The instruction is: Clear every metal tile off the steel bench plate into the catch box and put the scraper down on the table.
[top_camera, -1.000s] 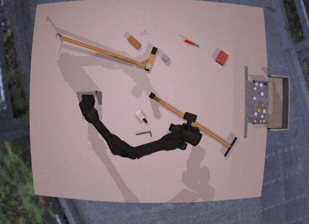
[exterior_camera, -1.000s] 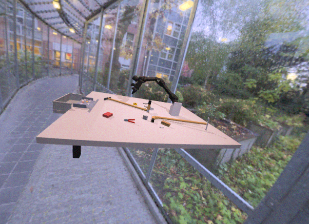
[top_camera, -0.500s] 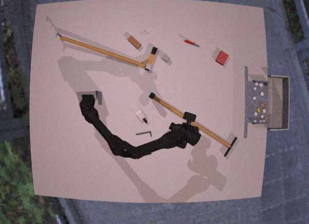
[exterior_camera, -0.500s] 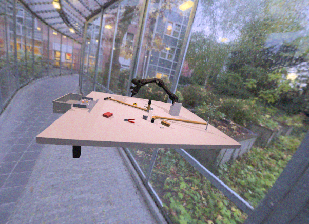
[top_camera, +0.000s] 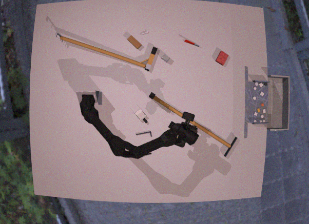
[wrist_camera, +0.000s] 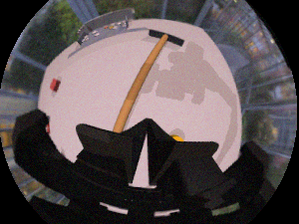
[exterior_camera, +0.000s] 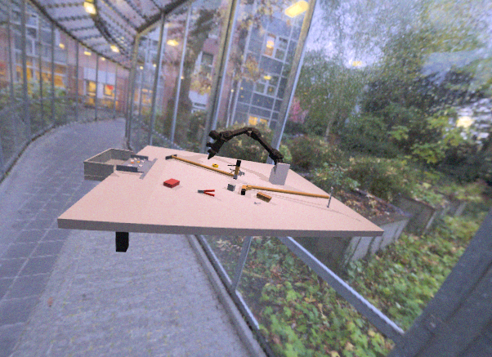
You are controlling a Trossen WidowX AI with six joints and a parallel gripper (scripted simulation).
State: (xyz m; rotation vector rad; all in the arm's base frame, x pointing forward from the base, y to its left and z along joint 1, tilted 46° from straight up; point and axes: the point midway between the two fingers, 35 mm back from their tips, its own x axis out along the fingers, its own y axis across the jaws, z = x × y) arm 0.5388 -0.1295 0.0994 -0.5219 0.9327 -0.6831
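Now: the long scraper 40 mm to the left of my gripper tip, 40 mm ahead of it and 10 mm below it. Round my gripper tip: black strip: 250 mm behind, 170 mm to the right, 70 mm below; hex key: 230 mm behind, 70 mm below, 30 mm to the right; yellow tape roll: 80 mm behind, 60 mm to the right, 60 mm below.
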